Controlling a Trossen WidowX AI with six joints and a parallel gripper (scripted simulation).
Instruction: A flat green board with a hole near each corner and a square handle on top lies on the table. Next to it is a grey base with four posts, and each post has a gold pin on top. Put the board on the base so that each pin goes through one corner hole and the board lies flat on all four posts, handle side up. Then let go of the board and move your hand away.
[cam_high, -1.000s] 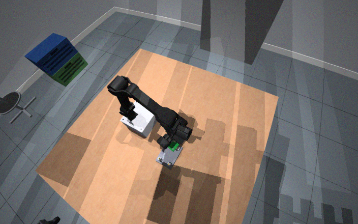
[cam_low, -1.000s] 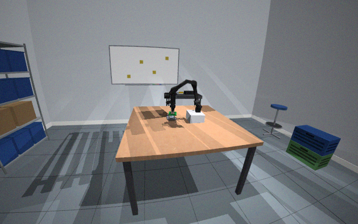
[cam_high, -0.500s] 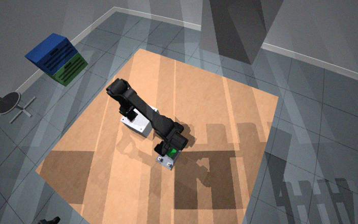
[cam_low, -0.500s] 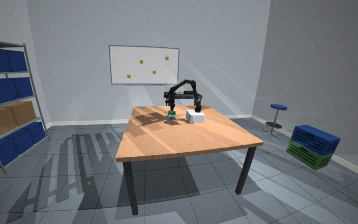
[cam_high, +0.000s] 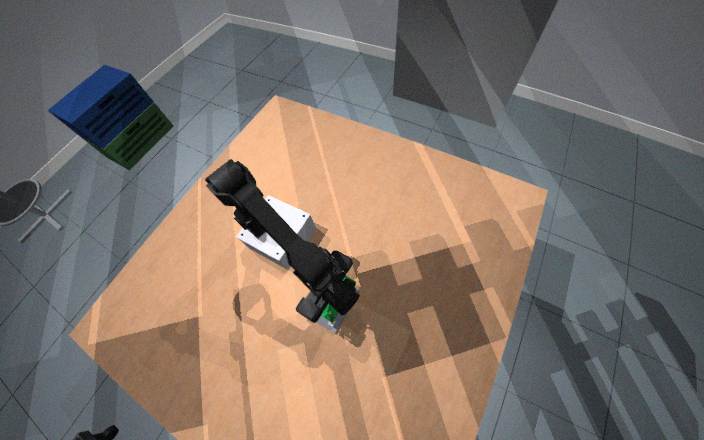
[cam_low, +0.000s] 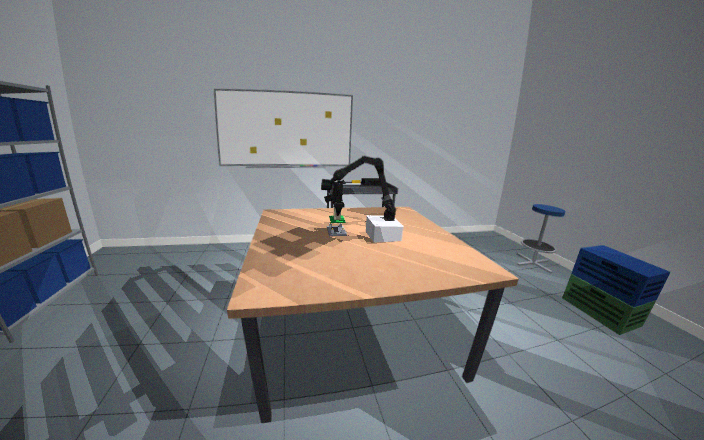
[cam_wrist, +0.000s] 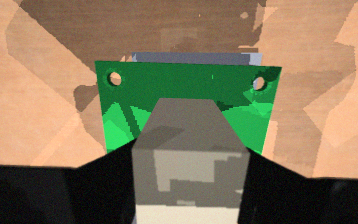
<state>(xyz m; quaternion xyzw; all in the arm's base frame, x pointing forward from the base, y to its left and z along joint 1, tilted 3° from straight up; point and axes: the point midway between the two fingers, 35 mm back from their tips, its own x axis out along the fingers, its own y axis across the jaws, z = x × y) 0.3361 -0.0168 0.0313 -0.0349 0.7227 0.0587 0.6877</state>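
My gripper tip is now 10 mm to the left of the grey base and 110 mm above it. From my gripper tip the other things lie so: green board 10 mm below.
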